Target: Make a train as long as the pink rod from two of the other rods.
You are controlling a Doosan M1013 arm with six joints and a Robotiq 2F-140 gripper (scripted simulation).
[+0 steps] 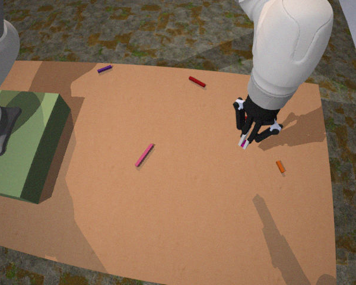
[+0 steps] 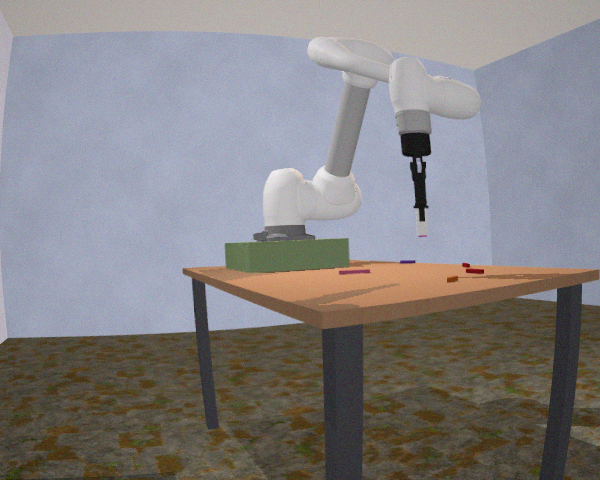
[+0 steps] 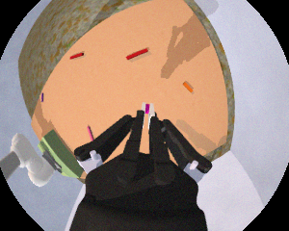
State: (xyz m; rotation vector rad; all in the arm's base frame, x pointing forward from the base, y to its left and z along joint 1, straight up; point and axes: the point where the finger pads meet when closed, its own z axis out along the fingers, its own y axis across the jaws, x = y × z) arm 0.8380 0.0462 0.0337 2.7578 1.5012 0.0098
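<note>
Now: hand 140 mm short of the orange rod, 20 mm to the left of it and 130 mm above it. Round my hand: purple rod: 540 mm behind, 320 mm to the left, 130 mm below; then magenta rod: 30 mm below; then pink rod: 300 mm behind, 30 mm to the right, 130 mm below.
</note>
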